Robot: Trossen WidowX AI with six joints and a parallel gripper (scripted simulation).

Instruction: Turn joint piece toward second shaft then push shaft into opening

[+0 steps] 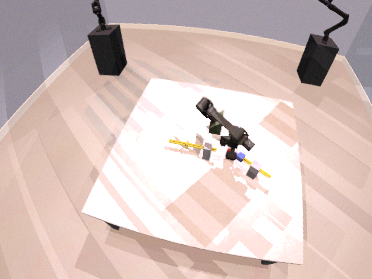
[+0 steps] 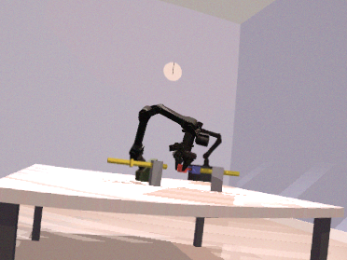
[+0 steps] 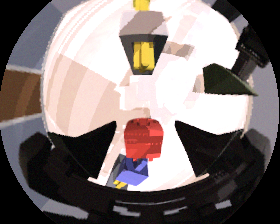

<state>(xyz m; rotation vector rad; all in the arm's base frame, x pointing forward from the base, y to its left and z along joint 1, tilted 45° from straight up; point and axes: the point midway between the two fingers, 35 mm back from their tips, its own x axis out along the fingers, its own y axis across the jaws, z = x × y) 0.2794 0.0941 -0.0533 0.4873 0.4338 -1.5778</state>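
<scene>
The red square joint piece lies 20 mm to the left of my gripper tip, 10 mm ahead of it and 10 mm above it.
</scene>
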